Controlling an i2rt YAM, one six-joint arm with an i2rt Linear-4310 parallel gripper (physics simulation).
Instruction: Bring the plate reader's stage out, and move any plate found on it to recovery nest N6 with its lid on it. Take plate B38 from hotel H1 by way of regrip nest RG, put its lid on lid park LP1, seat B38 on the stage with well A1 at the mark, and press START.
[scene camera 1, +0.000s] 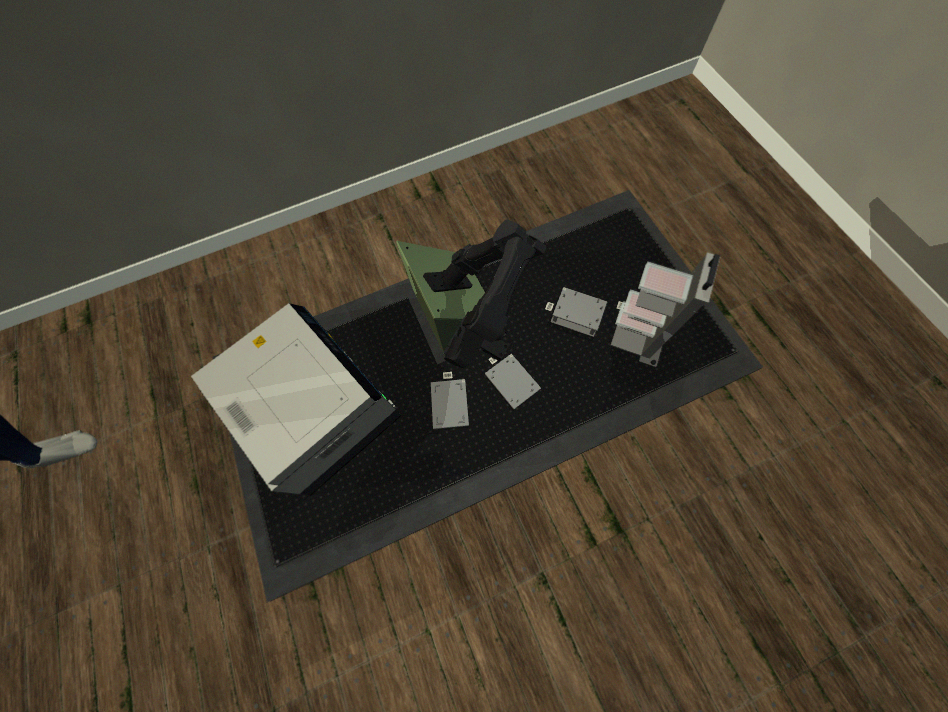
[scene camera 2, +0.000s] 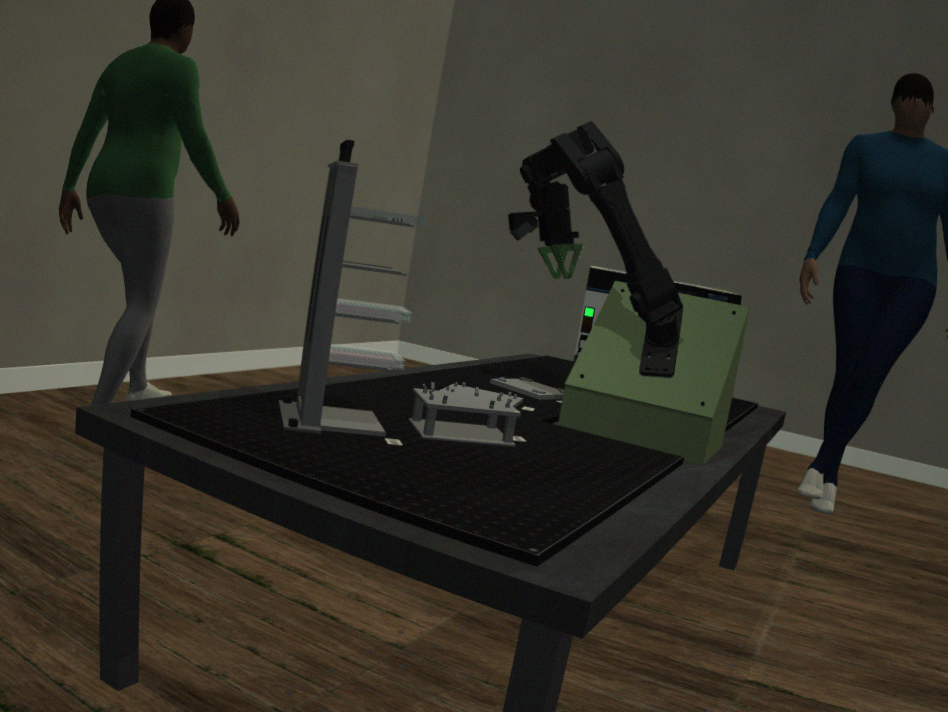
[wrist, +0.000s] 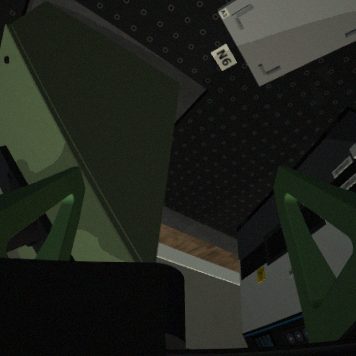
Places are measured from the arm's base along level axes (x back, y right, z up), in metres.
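Where they show: gripper, fingertip midpoint: (scene camera 2: 562, 278) (wrist: 178, 176); arm's base, link origin: (scene camera 1: 448, 281) (scene camera 2: 662, 339).
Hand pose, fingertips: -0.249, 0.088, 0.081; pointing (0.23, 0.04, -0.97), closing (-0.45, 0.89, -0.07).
Note:
Each offset is from my fingertips to the top centre of the thing, as dx, dy, dz. "spot": to the spot under its first point.
My gripper (scene camera 2: 563, 275) (wrist: 178, 176) is open and empty, high above the table beside the green arm base. The white plate reader {+0.167, +0.493, +0.032} (scene camera 1: 279, 394) (wrist: 275, 295) stands at the left end of the mat in scene camera 1; no stage shows outside it. Nest N6 {-0.054, +0.116, -0.261} (scene camera 1: 449, 403) (wrist: 305, 37) is a bare grey plate with corner brackets, behind its N6 label {spot: +0.039, +0.066, -0.279} (wrist: 223, 57). The hotel post (scene camera 1: 705, 279) (scene camera 2: 323, 283) carries tiers with pinkish plates (scene camera 1: 665, 282) (scene camera 2: 371, 310); their names are unreadable. A raised nest on posts {spot: -0.026, -0.446, -0.219} (scene camera 1: 578, 308) (scene camera 2: 465, 397) stands beside the hotel.
A low grey nest with small pins {-0.106, -0.110, -0.259} (scene camera 1: 512, 380) lies beside N6; its label is unreadable. The green sloped arm base (scene camera 1: 462, 306) (scene camera 2: 651, 360) (wrist: 120, 130) stands at the table edge. A green light {spot: +0.018, +0.277, -0.078} (scene camera 2: 588, 311) shows on the reader front. Two people stand beyond the table.

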